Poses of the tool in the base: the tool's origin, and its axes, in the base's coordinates. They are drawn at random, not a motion.
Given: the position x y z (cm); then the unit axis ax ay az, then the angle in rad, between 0 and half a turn.
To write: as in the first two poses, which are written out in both.
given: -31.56 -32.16 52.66 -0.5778 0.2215 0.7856 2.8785
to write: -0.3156 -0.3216 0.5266 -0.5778 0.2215 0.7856 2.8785
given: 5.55 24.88 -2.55 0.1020 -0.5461 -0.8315 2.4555
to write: 0.0555 0.2488 -0.0255 0.1020 -0.5461 -0.8315 2.4555
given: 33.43 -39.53 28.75 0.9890 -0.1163 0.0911 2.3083
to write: 0.3343 -0.3953 0.2875 0.9890 -0.1163 0.0911 2.3083
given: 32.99 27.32 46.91 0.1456 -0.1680 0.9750 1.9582
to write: 0.3299 0.2732 0.4691 0.1456 -0.1680 0.9750 1.9582
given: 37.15 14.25 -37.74 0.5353 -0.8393 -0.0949 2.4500
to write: 0.3715 0.1425 -0.3774 0.5353 -0.8393 -0.0949 2.4500
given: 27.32 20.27 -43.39 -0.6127 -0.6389 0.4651 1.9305
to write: 0.2732 0.2027 -0.4339 -0.6127 -0.6389 0.4651 1.9305
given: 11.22 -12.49 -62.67 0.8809 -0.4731 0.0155 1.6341
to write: 0.1122 -0.1249 -0.6267 0.8809 -0.4731 0.0155 1.6341
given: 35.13 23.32 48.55 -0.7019 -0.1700 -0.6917 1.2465
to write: 0.3513 0.2332 0.4855 -0.7019 -0.1700 -0.6917 1.2465
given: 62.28 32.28 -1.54 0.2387 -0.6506 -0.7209 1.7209
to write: 0.6228 0.3228 -0.0154 0.2387 -0.6506 -0.7209 1.7209
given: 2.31 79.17 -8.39 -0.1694 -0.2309 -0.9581 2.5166
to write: 0.0231 0.7917 -0.0839 -0.1694 -0.2309 -0.9581 2.5166
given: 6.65 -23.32 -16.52 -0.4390 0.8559 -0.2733 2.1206
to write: 0.0665 -0.2332 -0.1652 -0.4390 0.8559 -0.2733 2.1206
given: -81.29 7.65 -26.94 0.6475 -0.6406 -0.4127 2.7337
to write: -0.8129 0.0765 -0.2694 0.6475 -0.6406 -0.4127 2.7337
